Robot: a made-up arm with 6 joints. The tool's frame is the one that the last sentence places.
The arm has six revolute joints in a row. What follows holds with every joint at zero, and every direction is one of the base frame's. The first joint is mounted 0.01 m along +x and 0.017 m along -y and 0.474 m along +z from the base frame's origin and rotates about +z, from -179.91 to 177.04 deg. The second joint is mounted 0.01 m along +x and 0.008 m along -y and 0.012 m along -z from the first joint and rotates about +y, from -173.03 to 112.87 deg. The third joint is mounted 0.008 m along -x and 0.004 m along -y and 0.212 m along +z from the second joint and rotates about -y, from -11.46 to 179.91 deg. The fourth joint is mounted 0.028 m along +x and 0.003 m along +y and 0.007 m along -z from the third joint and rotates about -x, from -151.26 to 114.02 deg. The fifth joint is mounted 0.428 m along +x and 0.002 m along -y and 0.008 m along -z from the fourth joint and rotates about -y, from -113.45 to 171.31 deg. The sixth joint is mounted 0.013 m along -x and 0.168 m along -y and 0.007 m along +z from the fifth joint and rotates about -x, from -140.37 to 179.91 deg. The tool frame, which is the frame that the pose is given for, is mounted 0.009 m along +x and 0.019 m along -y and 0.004 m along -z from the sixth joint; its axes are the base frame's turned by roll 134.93, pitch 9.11 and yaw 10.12 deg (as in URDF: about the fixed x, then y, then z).
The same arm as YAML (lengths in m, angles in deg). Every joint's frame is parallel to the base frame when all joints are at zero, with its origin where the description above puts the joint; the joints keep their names.
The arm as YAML. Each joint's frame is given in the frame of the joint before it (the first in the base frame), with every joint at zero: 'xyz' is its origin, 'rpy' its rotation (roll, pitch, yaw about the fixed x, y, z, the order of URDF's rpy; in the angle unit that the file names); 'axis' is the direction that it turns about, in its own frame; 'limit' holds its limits. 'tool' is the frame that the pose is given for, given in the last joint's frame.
units:
  length: m
  angle: deg
joints:
  - name: joint 1
    type: revolute
    origin:
      xyz: [0.01, -0.017, 0.474]
      rpy: [0.0, 0.0, 0.0]
    axis: [0.0, 0.0, 1.0]
    limit:
      lower: -179.91
      upper: 177.04
  - name: joint 2
    type: revolute
    origin:
      xyz: [0.01, -0.008, -0.012]
      rpy: [0.0, 0.0, 0.0]
    axis: [0.0, 1.0, 0.0]
    limit:
      lower: -173.03
      upper: 112.87
  - name: joint 3
    type: revolute
    origin:
      xyz: [-0.008, -0.004, 0.212]
      rpy: [0.0, 0.0, 0.0]
    axis: [0.0, -1.0, 0.0]
    limit:
      lower: -11.46
      upper: 179.91
  - name: joint 4
    type: revolute
    origin:
      xyz: [0.028, 0.003, -0.007]
      rpy: [0.0, 0.0, 0.0]
    axis: [-1.0, 0.0, 0.0]
    limit:
      lower: -151.26
      upper: 114.02
  - name: joint 5
    type: revolute
    origin:
      xyz: [0.428, -0.002, -0.008]
      rpy: [0.0, 0.0, 0.0]
    axis: [0.0, -1.0, 0.0]
    limit:
      lower: -113.45
      upper: 171.31
  - name: joint 6
    type: revolute
    origin:
      xyz: [-0.013, -0.168, 0.007]
      rpy: [0.0, 0.0, 0.0]
    axis: [-1.0, 0.0, 0.0]
    limit:
      lower: -140.37
      upper: 179.91
tool:
  origin:
    xyz: [0.009, -0.019, -0.004]
    rpy: [134.93, 9.11, 10.12]

